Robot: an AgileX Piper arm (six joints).
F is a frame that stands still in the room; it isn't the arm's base.
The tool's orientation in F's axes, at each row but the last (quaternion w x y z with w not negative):
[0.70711 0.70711 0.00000 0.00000]
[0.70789 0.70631 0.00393 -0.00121]
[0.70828 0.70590 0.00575 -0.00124]
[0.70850 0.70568 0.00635 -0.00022]
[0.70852 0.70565 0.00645 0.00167]
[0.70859 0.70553 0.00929 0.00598]
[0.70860 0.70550 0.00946 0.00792]
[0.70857 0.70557 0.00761 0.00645]
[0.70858 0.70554 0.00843 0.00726]
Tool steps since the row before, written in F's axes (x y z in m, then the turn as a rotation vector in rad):
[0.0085 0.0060 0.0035 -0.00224 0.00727 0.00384]
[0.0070 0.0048 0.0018 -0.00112 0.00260 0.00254]
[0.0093 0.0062 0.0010 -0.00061 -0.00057 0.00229]
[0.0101 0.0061 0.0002 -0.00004 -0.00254 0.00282]
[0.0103 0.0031 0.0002 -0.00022 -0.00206 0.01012]
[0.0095 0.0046 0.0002 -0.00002 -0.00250 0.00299]
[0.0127 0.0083 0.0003 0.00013 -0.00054 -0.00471]
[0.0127 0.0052 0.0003 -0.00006 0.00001 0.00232]
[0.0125 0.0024 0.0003 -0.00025 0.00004 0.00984]
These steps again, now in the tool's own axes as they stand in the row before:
[0.0085 0.0035 -0.0060 -0.00224 0.00384 -0.00727]
[0.0070 0.0019 -0.0048 -0.00113 0.00254 -0.00260]
[0.0093 0.0011 -0.0061 -0.00064 0.00228 0.00057]
[0.0102 0.0003 -0.0060 -0.00009 0.00281 0.00255]
[0.0103 0.0003 -0.0030 -0.00031 0.01011 0.00210]
[0.0096 0.0003 -0.0044 -0.00009 0.00298 0.00251]
[0.0129 0.0004 -0.0080 0.00013 -0.00471 0.00052]
[0.0128 0.0003 -0.0049 -0.00006 0.00232 0.00000]
[0.0125 0.0003 -0.0021 -0.00027 0.00984 0.00000]

